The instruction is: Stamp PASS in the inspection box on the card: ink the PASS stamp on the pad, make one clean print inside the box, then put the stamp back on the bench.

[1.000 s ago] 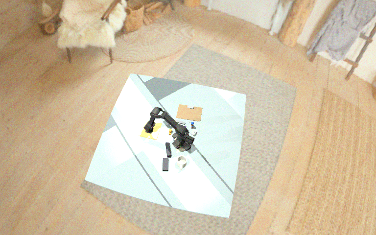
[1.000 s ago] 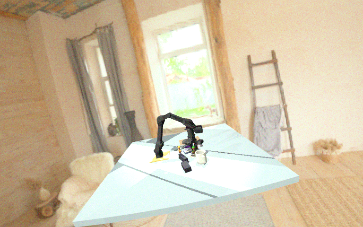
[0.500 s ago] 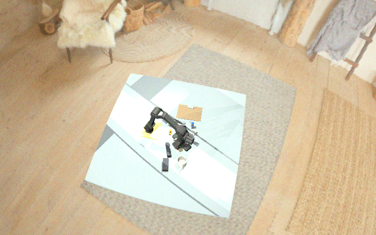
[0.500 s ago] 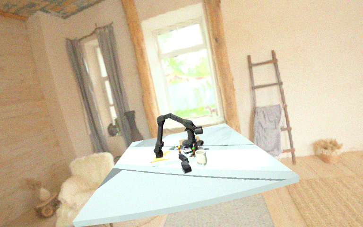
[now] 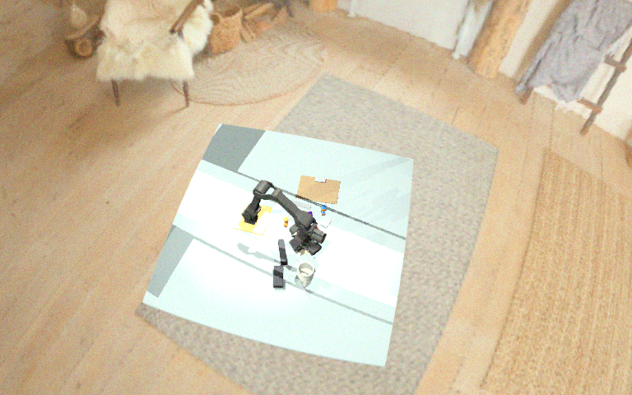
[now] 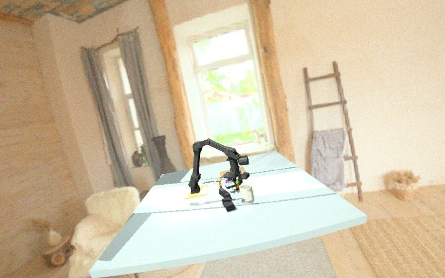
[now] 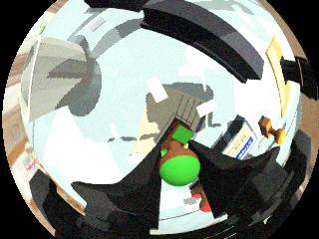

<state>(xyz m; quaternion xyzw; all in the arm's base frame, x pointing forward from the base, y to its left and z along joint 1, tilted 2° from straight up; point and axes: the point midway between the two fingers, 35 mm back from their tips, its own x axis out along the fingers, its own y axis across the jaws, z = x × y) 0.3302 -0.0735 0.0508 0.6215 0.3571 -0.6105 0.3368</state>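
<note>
My gripper tip is now right at the green-knobbed stamp. Also, from my gripper tip: cream card: 3 cm below; then white mug: 5 cm ahead, 16 cm to the right, 1 cm above; then red-knobbed stamp: 2 cm ahead, 11 cm to the left, 1 cm below.
</note>
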